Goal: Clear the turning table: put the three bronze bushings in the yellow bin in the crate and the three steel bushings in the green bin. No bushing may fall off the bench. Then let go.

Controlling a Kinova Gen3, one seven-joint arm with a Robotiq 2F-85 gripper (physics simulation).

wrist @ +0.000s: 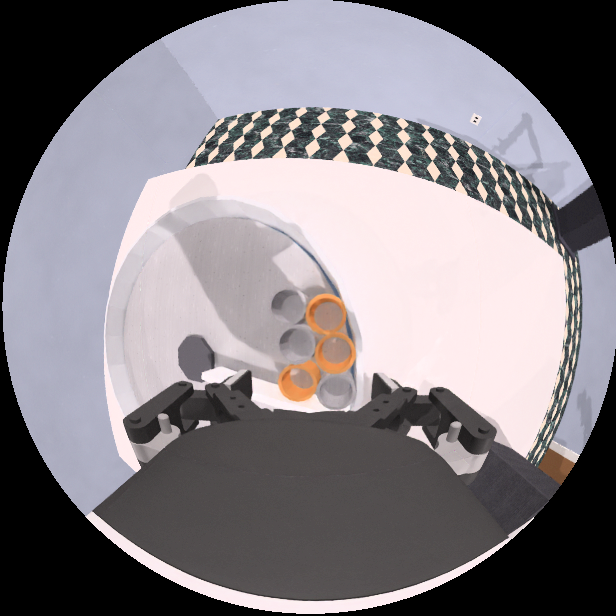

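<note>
Six bushings stand upright in a tight cluster near the right rim of the grey turning table [218, 298]. The three bronze bushings are at the cluster's right top [325, 313], right middle [335, 352] and lower left [298, 380]. The three steel bushings are at the upper left [288, 304], the middle left [297, 343] and the lower right [336, 390]. My gripper [312, 380] is open and empty, above the near end of the cluster, its fingertips to either side of the nearest two bushings. The crate and the bins are out of view.
A dark hexagonal hub [195, 354] sits on the turning table left of the cluster. The pale bench top [436, 275] extends right and back to its far edge, with checkered floor [367, 135] beyond it. The bench's left edge lies close to the turning table.
</note>
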